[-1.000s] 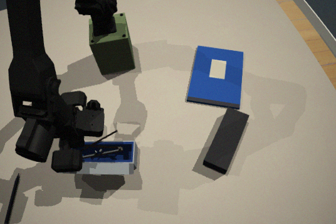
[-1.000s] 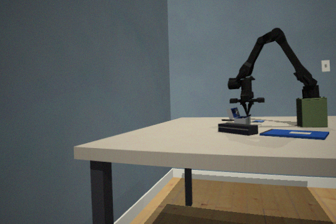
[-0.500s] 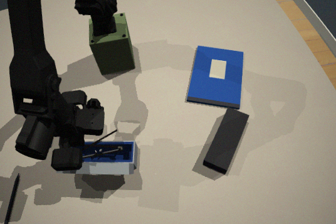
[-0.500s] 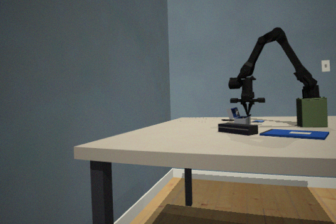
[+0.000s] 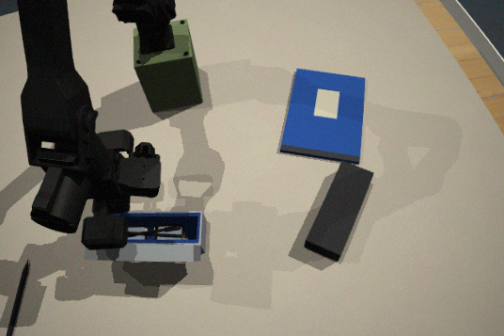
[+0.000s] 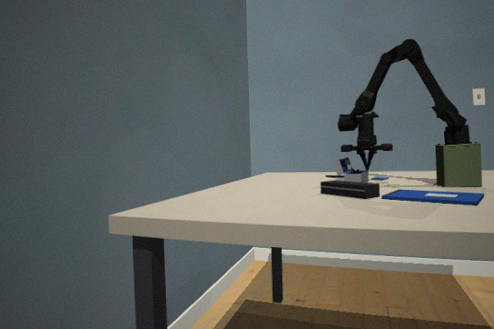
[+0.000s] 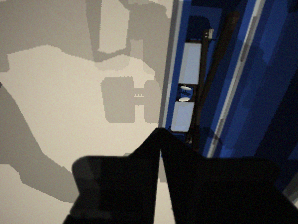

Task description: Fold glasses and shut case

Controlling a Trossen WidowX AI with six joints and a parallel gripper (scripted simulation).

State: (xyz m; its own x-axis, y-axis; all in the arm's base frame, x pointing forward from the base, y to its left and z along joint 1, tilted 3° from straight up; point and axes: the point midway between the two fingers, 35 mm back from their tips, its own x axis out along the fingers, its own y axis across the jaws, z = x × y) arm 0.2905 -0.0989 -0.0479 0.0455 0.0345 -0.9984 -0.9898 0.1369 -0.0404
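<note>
The glasses case lies 7 cm ahead of my hand, 3 cm to the left of it and 4 cm below it. From my hand the other things lie so: small blue square: 6 cm behind, 14 cm to the right, 8 cm below; black box: 8 cm ahead, 35 cm to the left, 6 cm below.
</note>
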